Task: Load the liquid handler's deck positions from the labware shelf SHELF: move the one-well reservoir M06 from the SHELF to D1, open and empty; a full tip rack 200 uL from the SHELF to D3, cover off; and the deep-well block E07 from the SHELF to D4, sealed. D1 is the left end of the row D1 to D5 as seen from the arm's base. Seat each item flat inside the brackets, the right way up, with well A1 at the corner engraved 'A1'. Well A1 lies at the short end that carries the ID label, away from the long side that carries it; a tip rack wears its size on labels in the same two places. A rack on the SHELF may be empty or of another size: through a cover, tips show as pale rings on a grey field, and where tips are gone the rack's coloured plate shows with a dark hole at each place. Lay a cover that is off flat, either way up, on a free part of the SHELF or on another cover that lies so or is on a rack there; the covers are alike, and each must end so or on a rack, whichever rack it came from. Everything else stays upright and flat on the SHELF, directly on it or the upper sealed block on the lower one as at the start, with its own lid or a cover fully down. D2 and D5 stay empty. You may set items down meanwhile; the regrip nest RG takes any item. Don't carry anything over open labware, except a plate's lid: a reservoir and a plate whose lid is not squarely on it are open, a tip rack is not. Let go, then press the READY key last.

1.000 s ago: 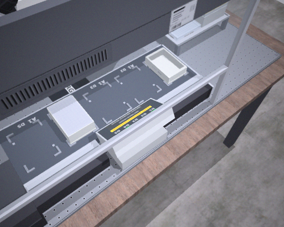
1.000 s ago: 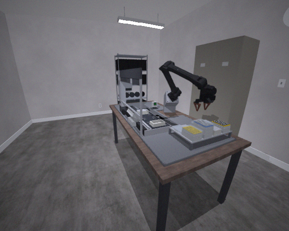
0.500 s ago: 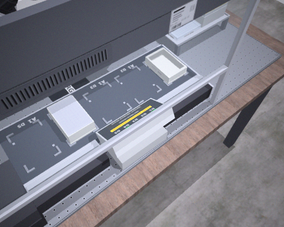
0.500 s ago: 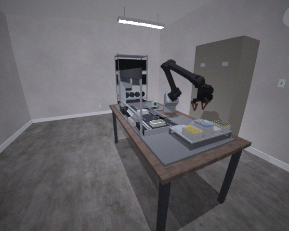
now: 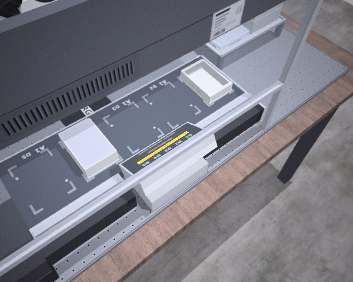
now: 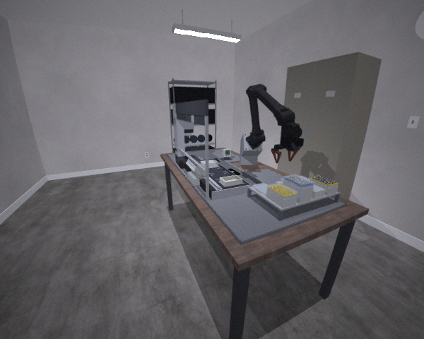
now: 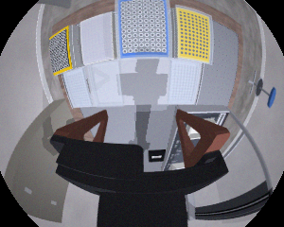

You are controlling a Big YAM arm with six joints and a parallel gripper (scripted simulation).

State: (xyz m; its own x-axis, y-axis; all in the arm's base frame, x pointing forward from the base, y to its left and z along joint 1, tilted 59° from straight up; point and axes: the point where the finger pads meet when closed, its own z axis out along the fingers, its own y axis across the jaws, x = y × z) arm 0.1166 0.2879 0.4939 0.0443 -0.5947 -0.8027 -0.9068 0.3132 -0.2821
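The yellow tip rack lies 21 cm behind my hand, 10 cm to the left of it and 12 cm below it. Also, from my hand: clear flat plate: 11 cm ahead, 15 cm below; then white one-well reservoir: 25 cm ahead, 17 cm to the right, 16 cm below; then shelf: 5 cm behind, 6 cm to the left, 17 cm below.
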